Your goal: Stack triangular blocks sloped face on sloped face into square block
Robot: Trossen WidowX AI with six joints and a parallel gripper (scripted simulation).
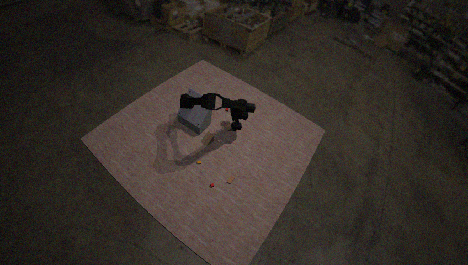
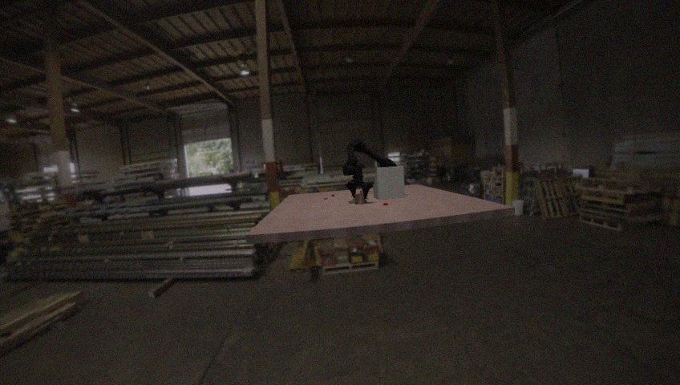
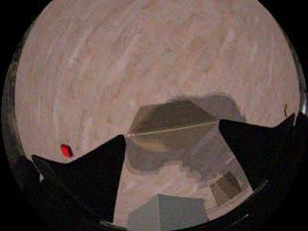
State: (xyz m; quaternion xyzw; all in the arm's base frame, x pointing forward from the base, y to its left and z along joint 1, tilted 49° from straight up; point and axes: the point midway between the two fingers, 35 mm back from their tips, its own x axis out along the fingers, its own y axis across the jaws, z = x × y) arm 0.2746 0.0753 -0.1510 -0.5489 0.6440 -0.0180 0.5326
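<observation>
My gripper tip is now 2 cm above the tan wooden triangular block. Also, from my gripper tip: orange piece: 4 cm ahead, 36 cm to the right, 3 cm below; red piece: 20 cm ahead, 41 cm to the right, 3 cm below.
</observation>
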